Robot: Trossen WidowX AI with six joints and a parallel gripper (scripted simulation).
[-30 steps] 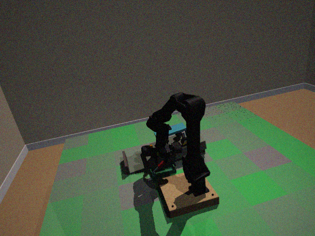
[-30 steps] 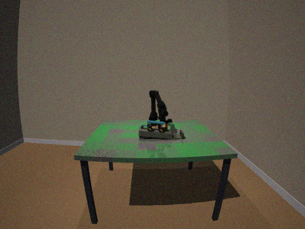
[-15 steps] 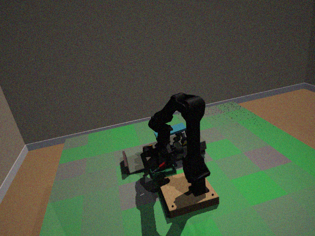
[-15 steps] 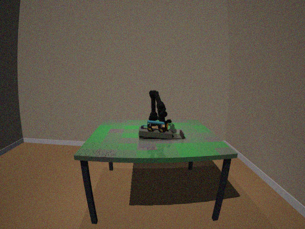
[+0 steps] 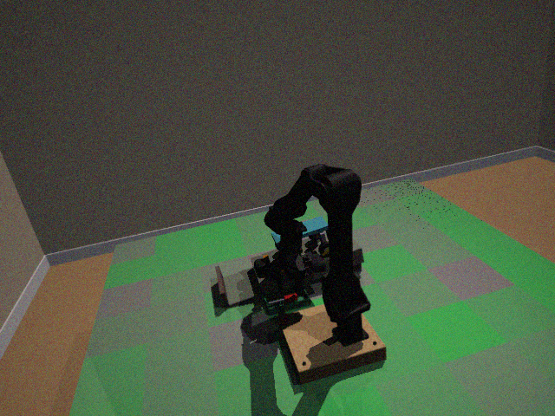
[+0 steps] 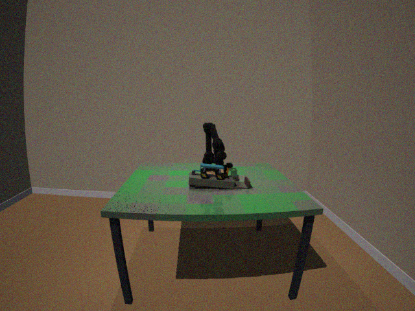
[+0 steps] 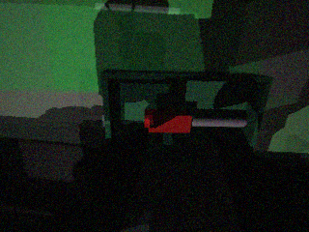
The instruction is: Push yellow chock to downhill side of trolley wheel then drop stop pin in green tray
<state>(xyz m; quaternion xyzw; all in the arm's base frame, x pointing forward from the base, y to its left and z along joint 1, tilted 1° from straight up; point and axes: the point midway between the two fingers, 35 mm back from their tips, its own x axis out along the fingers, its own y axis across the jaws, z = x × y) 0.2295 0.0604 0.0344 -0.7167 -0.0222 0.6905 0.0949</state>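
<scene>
Now: the red-headed stop pin 2 cm to the left of my gripper tip and 2 cm below it. The rest, counted from my gripper tip: dark green tray 4 cm below, 1 cm to the left; grey ramp 11 cm ahead, 10 cm to the right, 1 cm above; yellow chock 6 cm ahead, 5 cm above, 1 cm to the left.
</scene>
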